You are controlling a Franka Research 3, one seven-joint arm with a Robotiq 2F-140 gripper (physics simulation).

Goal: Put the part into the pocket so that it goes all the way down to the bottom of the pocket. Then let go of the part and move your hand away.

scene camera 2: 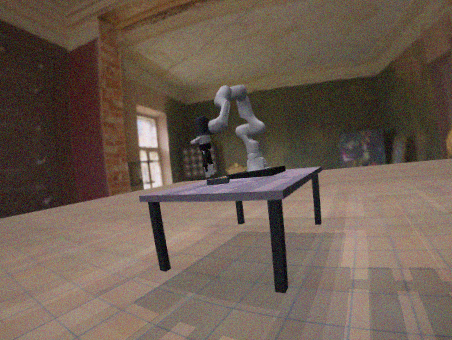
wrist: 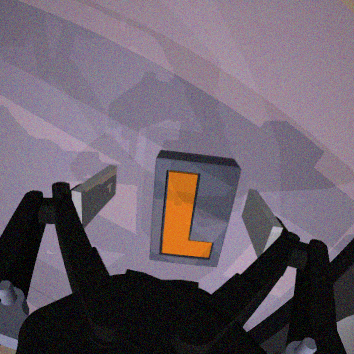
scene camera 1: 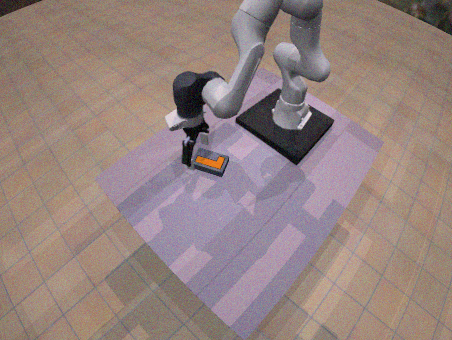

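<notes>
The orange L-shaped part (scene camera 1: 214, 163) (wrist: 180, 215) lies in the L-shaped pocket of the grey block (scene camera 1: 217, 172) (wrist: 220, 200). Its top looks about level with the block's top face, and a thin dark gap shows around its edge. In scene camera 2 the block (scene camera 2: 218, 180) shows low on the table and the part does not stand out above it. My gripper (scene camera 1: 196, 151) (wrist: 179, 191) is open wide and empty, with one finger on each side of the block, both apart from the part. The pocket's bottom is hidden under the part.
The block stands on the purple table (scene camera 1: 265, 260) (scene camera 2: 210, 194). The arm's black base plate (scene camera 1: 285, 136) (scene camera 2: 260, 172) lies on the table, to the right of the block and further back in scene camera 1.
</notes>
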